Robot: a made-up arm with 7 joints. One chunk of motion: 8 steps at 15 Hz.
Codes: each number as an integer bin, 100 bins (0 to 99) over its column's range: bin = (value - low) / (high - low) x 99, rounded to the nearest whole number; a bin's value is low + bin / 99 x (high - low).
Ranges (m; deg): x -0.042..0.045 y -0.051..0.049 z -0.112..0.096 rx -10.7..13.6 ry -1.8..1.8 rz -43..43
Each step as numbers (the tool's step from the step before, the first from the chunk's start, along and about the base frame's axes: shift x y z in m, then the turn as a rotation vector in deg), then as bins.
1 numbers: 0.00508 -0.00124 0.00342 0.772 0.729 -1.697
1 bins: 54 49 55 47 70 48
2 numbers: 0.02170 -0.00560 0.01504 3.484 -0.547 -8.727
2 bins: 72 45 60 58 34 39
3 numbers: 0.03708 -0.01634 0.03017 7.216 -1.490 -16.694
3 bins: 90 34 68 73 9 30
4 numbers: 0.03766 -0.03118 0.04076 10.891 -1.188 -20.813
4 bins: 91 20 73 88 17 26
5 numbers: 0.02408 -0.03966 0.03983 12.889 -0.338 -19.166
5 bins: 75 11 72 96 40 27
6 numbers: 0.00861 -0.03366 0.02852 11.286 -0.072 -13.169
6 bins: 58 17 67 90 48 34
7 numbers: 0.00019 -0.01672 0.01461 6.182 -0.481 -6.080
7 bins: 48 34 60 69 36 43
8 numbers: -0.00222 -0.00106 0.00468 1.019 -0.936 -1.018
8 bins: 45 49 56 48 24 48
